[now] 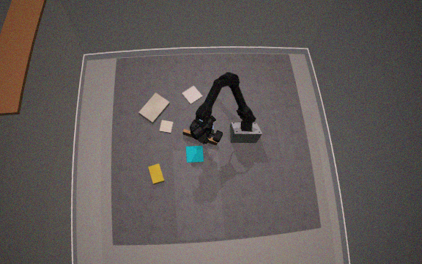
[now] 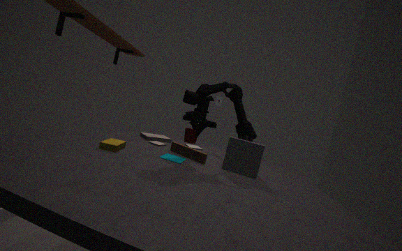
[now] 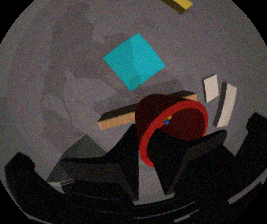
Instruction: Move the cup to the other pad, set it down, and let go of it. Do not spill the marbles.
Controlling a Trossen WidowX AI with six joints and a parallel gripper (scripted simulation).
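Right now my gripper tip is 120 mm above the cyan pad, 80 mm to the right of it and 50 mm short of it. The rest, counted from my gripper tip: red cup: 30 mm ahead, 10 mm to the right; then wooden bar: 100 mm below, 30 mm ahead, 20 mm to the right; then light blue pad: 130 mm to the right, 120 mm below.
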